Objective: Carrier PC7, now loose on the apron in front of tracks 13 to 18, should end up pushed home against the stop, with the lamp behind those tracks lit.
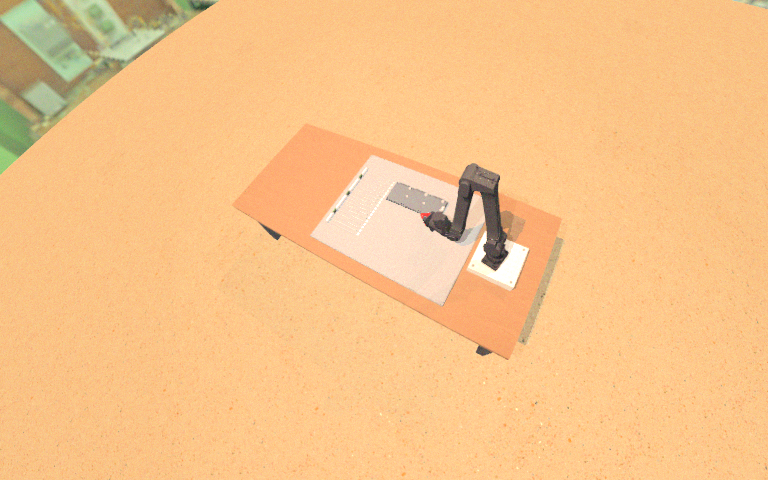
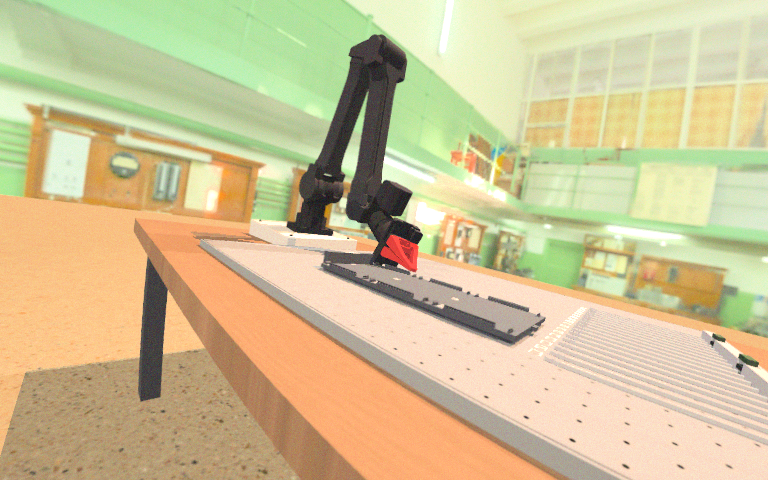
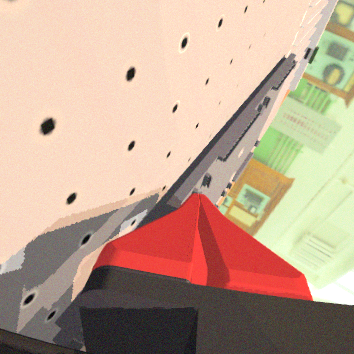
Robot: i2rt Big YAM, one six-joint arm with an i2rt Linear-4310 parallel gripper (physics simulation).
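Seen in the pictures: gripper, fingertip midpoint: (image 1: 421, 214) (image 2: 413, 270) (image 3: 195, 204); arm's base, origin of the base link: (image 1: 494, 257) (image 2: 309, 231).
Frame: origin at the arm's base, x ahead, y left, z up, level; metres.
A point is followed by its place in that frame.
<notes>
The carrier (image 1: 415, 198) {x 0.528, y -0.044, z -0.018 m} (image 2: 453, 304) {x 0.594, y -0.054, z -0.018 m} (image 3: 239, 131) {x 0.508, y 0.028, z -0.016 m}, a long dark grey plate with low side rails and a raised wall at its robot-side end, lies flat on the board. Its far end is beside the white marks in front of the tracks (image 1: 362, 204) {x 0.744, y 0.164, z -0.025 m} (image 2: 651, 362) {x 0.783, y 0.054, z -0.026 m}. My gripper (image 1: 423, 215) {x 0.437, y 0.020, z -0.010 m} (image 2: 415, 268) {x 0.437, y 0.020, z -0.010 m} (image 3: 195, 204) {x 0.437, y 0.020, z -0.010 m} is shut and empty, its red fingertips low by the carrier's robot-side end; whether they touch it is unclear. The lamps (image 1: 348, 193) {x 0.861, y 0.161, z -0.019 m} (image 2: 748, 360) {x 0.861, y 0.147, z -0.008 m} (image 3: 312, 54) {x 0.882, y 0.031, z -0.011 m} behind the tracks look dark green, with no glow visible. The carrier's label and the track numbers are unreadable.
The pale perforated board (image 1: 396, 254) {x 0.394, y 0.276, z -0.028 m} (image 2: 475, 390) {x 0.721, y -0.181, z -0.028 m} (image 3: 100, 160) {x 0.389, y 0.065, z -0.028 m} lies on the wooden table (image 1: 283, 169) {x 1.382, y 0.277, z -0.041 m} (image 2: 254, 390) {x 0.632, y -0.290, z -0.059 m}. A white rail (image 1: 339, 201) (image 2: 754, 376) runs behind the tracks. The arm stands on a white base plate (image 1: 512, 270) {x -0.101, y 0.007, z 0.008 m} (image 2: 266, 230) {x 0.004, y -0.125, z -0.014 m} at the table's other end.
</notes>
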